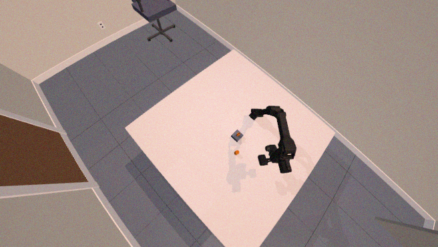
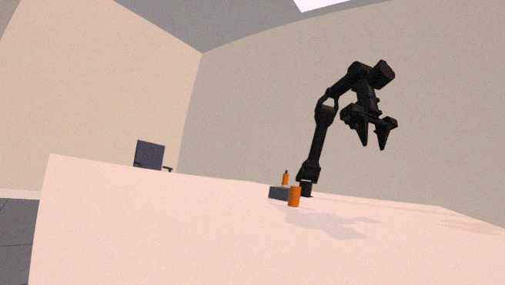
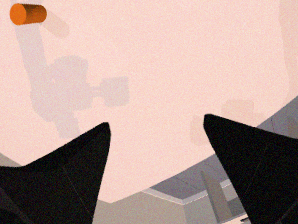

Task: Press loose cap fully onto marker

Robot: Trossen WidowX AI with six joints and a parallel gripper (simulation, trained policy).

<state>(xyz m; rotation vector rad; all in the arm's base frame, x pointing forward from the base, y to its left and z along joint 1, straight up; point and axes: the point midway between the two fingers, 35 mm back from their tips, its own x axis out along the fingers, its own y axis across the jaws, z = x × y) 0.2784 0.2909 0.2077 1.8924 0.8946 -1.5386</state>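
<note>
My gripper tip is 19 cm to the left of the orange cap, 15 cm above it and 7 cm short of it. The rest, counted from my gripper tip: grey holder block: 27 cm to the right, 15 cm below, 4 cm behind; then orange marker: 27 cm to the right, 10 cm below, 4 cm behind.
</note>
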